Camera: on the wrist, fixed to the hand. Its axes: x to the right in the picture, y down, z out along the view.
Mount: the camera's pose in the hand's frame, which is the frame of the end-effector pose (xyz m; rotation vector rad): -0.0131 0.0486 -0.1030 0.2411 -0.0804 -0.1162
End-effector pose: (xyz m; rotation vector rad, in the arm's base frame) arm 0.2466 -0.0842 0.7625 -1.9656 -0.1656 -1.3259
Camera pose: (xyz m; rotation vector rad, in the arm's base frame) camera 0.1874 -0.1810 0.7460 -1.8270 -0.4632 -1.2371
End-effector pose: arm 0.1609 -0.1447 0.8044 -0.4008 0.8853 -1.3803
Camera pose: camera 0.1183 -0.0979 0.7088 -0.3237 0.6287 -1.5470
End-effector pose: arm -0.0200 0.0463 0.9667 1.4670 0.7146 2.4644
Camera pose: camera -0.0986 -0.0327 0.9397 1.5455 1.0793 2.2832
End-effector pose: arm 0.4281 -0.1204 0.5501 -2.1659 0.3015 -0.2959
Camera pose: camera 0.3777 -0.2219 0.5672 -1.9542 0.0890 -0.2940
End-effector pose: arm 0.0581 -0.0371 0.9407 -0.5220 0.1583 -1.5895
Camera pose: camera 0.0590 -0.0508 0.8269 -0.4116 -0.1256 -1.6703
